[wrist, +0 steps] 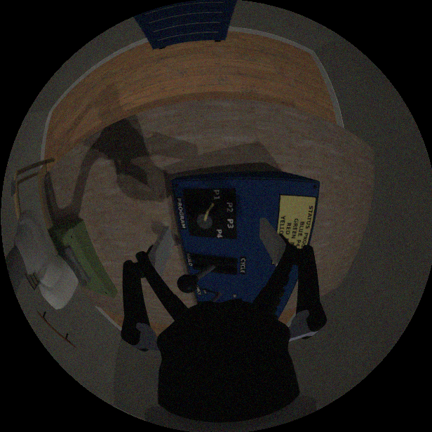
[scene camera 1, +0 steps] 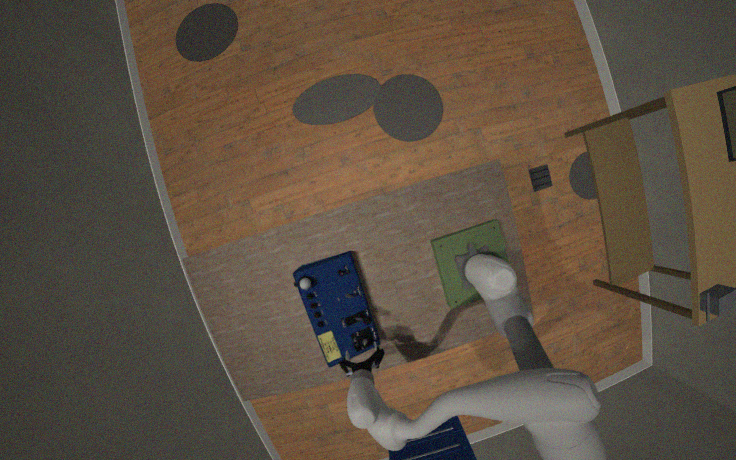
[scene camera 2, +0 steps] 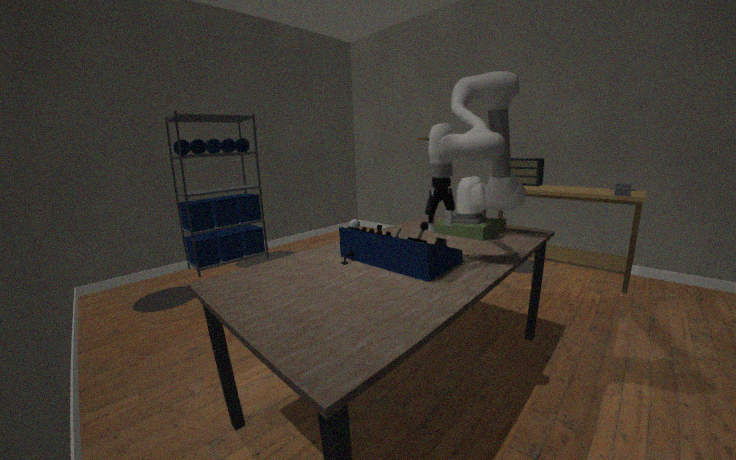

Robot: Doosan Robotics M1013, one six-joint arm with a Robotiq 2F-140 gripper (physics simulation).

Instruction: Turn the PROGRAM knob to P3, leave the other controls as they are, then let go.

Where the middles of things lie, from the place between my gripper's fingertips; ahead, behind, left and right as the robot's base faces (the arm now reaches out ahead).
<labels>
My hand is 18 cm to the left of the blue control box (scene camera 1: 324, 293), 8 cm short of it and 7 cm above it.
</labels>
